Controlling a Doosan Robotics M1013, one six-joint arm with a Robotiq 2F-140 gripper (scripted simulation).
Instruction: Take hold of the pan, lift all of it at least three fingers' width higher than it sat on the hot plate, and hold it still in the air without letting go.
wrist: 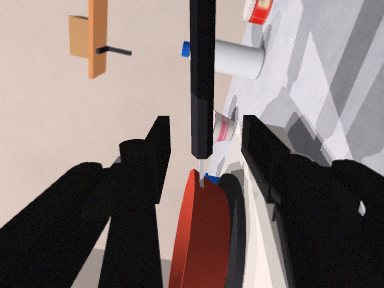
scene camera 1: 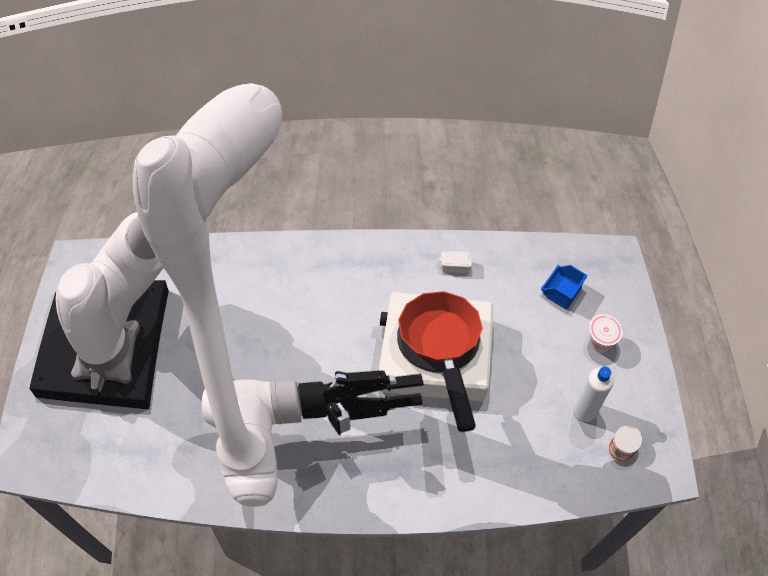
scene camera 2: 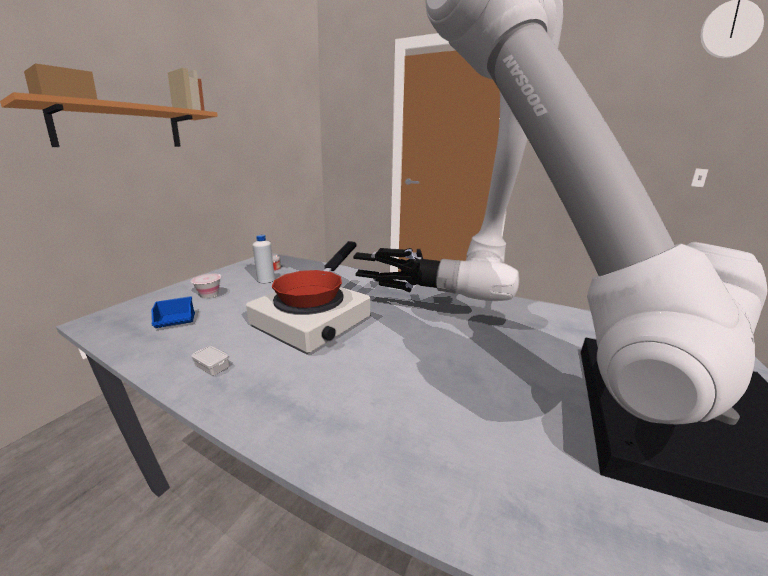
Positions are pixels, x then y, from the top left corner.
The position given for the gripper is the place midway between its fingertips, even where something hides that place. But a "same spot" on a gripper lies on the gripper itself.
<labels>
The gripper shows in the wrist view, in scene camera 1 and in scene camera 2 [356, 264]. A white bottle shows in the wrist view, in scene camera 1 and in scene camera 2 [262, 250]. The same spot on the white bottle: [wrist: 235, 59] is [scene camera 1: 580, 401]. The same spot on the gripper: [wrist: 55, 233] is [scene camera 1: 367, 383].
</labels>
